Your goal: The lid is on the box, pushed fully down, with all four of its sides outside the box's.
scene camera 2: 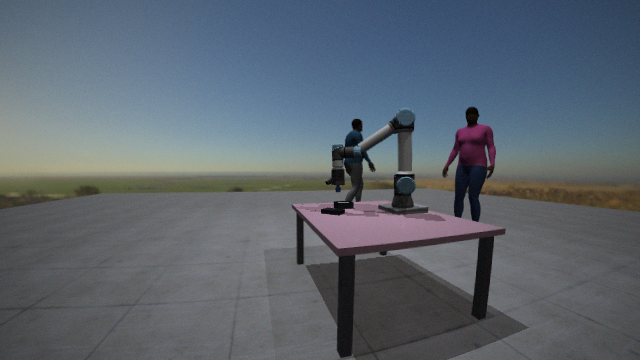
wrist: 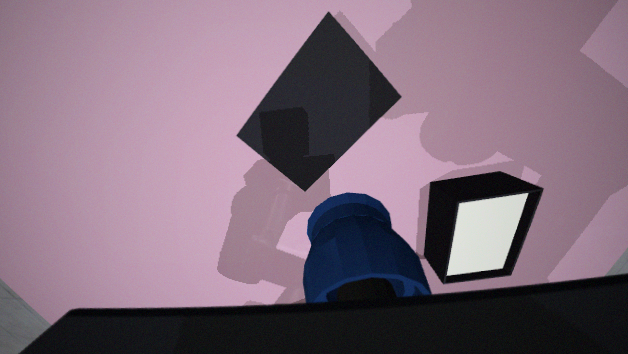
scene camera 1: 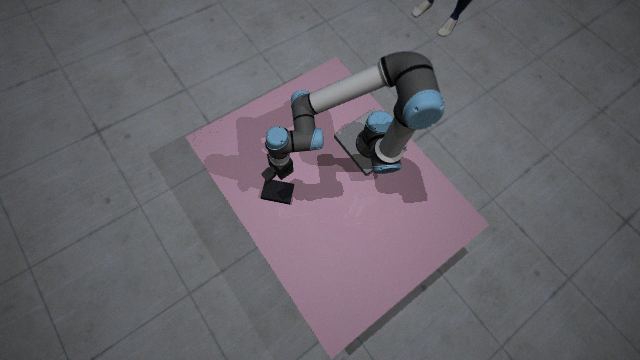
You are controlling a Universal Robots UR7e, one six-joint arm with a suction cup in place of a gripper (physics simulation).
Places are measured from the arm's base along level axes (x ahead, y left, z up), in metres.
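Where they show: end effector, tool point: (scene camera 2: 338, 191) (wrist: 349, 230); arm's base, origin of the base link: (scene camera 2: 402, 206).
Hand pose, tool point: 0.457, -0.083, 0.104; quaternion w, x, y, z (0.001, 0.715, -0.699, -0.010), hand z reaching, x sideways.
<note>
Things, the pixels of their centre, and the offset from my tool point, as dx, dy, dz. Level surfaces: height alone.
- dark rectangular lid, body centre: (wrist: 315, 115) (scene camera 1: 277, 191) (scene camera 2: 333, 211) +0.039, +0.014, -0.126
- open black box, body centre: (wrist: 471, 229) (scene camera 2: 343, 204) -0.109, -0.170, -0.116
- pink table, its level: dz -0.140
The dark rectangular lid (scene camera 1: 277, 192) (scene camera 2: 333, 211) (wrist: 322, 80) lies flat on the pink table, closed face up, with shadows of the arm's tool across it. The open black box (scene camera 2: 343, 205) (wrist: 440, 220) stands upright beside it, apart from it, with a white inside; in scene camera 1 it does not show clearly, behind the arm's wrist. My gripper, a blue suction cup (scene camera 2: 338, 189) (wrist: 349, 207), points down, open and holding nothing. It hangs in the air above the table, between lid and box in the wrist view. The lid is off the box.
The pink table (scene camera 1: 390, 250) (scene camera 2: 400, 232) carries the arm's grey base plate (scene camera 1: 352, 147) (scene camera 2: 415, 209), to the right of the box in scene camera 2. A person in teal (scene camera 2: 354, 150) and one in pink (scene camera 2: 472, 145) stand beyond the table.
</note>
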